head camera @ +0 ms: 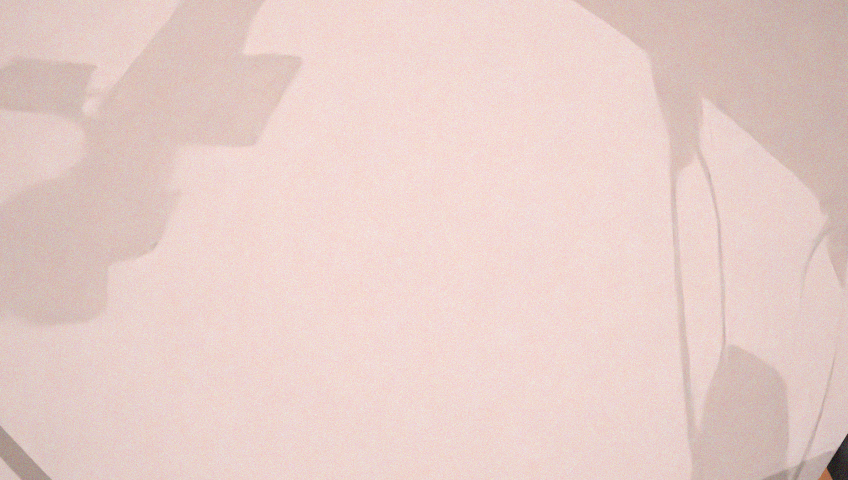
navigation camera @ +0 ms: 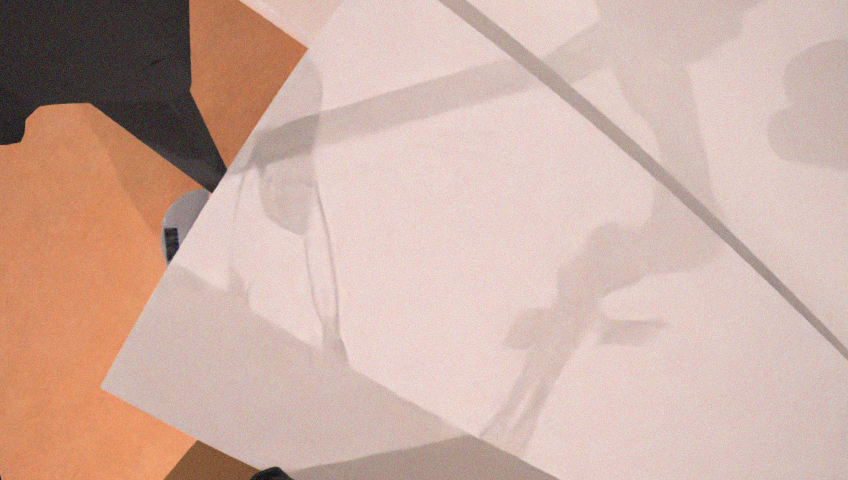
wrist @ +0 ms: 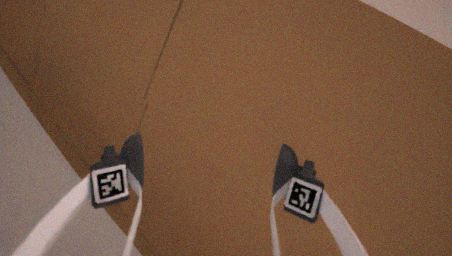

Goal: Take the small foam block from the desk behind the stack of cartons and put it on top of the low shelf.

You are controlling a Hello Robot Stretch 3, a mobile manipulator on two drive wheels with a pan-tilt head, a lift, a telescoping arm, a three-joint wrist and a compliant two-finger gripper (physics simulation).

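Places are measured from the robot's base along level axes (x back, y left, z down), in millimetres.
Pixels of known places: gripper, fingertip midpoint: [wrist: 210, 158].
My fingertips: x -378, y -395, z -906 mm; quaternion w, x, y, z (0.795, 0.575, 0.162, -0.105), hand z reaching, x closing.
Observation:
Behind a point stands the place of what it marks.
My gripper [wrist: 210, 158] @[y -395, x -379, z -905 mm] is open in the wrist view, its two dark fingertips wide apart with no object between them. Beyond them a brown carton face [wrist: 300, 100] @[y -492, x -292, z -959 mm] with a thin seam fills most of that view. A brown piece, probably part of the cartons [navigation camera: 205, 457] @[y -381, x -131, z -626 mm], shows at the bottom of the navigation view. The pale desk top [head camera: 416, 237] @[y -37, x -591, z -716 mm] [navigation camera: 416, 237] @[y 25, x -539, z -716 mm] fills much of the head and navigation views, with soft shadows of the arm and fingers on it. The small foam block and the low shelf do not show in these views.
The desk's corner and edge run down the left of the navigation view, above the orange floor [navigation camera: 59, 297] @[y -200, x 791, z 4 mm]. A large black shape [navigation camera: 101, 53] and a grey rounded object [navigation camera: 184, 214] @[y 90, x 118, z -227 mm] are beside that edge. A dark strip [navigation camera: 624, 139] @[y 193, x -955, z -655 mm] crosses the pale area diagonally.

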